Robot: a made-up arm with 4 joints.
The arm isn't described. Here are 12 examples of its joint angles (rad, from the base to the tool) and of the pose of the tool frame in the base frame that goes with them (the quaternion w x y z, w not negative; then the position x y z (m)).
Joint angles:
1: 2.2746 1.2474 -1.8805 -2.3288
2: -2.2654 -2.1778 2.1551 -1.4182
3: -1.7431 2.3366 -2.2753 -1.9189
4: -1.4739 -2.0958 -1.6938 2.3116
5: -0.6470 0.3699 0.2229 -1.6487
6: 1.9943 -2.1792 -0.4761 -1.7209
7: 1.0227 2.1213 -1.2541 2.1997
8: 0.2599 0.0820 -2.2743 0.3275
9: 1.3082 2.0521 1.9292 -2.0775
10: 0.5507 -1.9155 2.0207 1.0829
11: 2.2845 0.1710 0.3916 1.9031
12: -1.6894 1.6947 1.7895 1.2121
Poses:
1: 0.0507 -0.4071 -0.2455 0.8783 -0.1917 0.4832 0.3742
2: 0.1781 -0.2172 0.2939 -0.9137 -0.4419 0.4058 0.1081
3: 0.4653 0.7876 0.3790 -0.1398 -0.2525 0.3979 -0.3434
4: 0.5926 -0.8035 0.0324 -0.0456 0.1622 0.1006 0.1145
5: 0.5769 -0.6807 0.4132 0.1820 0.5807 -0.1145 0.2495
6: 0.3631 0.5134 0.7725 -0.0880 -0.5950 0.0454 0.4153
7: 0.1826 0.1366 -0.9736 0.0018 0.1132 -0.1757 0.4958
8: 0.3004 0.0145 -0.9443 0.1338 0.2049 -0.3468 0.4243
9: 0.9865 0.0082 0.0450 0.1572 0.2604 -0.2066 0.2928
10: 0.7703 -0.4526 0.4492 -0.0017 0.5072 -0.1595 0.5466
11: 0.2704 0.5225 -0.4852 0.6468 0.0059 0.1456 0.5780
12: 0.1127 0.0325 -0.1099 0.9870 -0.0426 0.4352 0.0147
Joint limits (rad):
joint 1: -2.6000..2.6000
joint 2: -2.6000..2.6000
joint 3: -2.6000..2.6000
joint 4: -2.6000..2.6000
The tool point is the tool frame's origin. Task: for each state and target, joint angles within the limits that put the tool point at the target. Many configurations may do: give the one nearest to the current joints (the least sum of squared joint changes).
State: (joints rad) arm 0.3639 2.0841 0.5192 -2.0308
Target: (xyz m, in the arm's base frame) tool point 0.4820 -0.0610 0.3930
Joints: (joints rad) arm -0.3355 1.8403 0.0599 -2.3864
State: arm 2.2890 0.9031 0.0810 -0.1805
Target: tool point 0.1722 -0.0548 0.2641
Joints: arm 2.3336 1.2688 0.3788 0.5286
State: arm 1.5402 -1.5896 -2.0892 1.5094
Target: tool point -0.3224 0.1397 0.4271
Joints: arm 1.6213 -1.6689 -2.4564 1.8060
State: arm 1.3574 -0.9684 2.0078 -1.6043
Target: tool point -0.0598 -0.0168 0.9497
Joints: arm 1.7016 -0.7510 1.4023 -0.8436
